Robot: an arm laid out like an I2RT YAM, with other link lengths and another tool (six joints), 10 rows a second.
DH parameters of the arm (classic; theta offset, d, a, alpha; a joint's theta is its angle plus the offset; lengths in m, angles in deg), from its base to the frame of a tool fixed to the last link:
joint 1: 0 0.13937 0.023 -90
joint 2: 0 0 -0.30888 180
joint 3: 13.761 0 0.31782 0
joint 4: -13.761 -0.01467 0.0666 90
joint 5: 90 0.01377 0 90
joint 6: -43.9 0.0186 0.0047 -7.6
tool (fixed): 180 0.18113 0 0
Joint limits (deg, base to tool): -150..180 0..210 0..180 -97..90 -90..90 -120..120
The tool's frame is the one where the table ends.
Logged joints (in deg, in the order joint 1, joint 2, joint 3, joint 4, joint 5, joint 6), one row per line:
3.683, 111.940, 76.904, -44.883, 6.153, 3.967
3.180, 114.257, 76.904, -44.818, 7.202, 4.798
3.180, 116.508, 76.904, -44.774, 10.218, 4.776
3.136, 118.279, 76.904, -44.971, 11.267, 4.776
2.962, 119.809, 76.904, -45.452, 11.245, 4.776
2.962, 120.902, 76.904, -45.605, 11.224, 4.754
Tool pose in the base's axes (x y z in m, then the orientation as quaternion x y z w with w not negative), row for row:
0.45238, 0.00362, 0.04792, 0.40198, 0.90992, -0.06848, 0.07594
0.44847, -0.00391, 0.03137, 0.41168, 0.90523, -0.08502, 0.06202
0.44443, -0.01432, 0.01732, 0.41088, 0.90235, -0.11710, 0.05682
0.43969, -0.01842, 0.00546, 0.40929, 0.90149, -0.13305, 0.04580
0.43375, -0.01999, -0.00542, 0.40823, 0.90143, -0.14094, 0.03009
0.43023, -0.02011, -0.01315, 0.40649, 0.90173, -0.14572, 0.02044
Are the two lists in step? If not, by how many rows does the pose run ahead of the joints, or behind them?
They are in step.
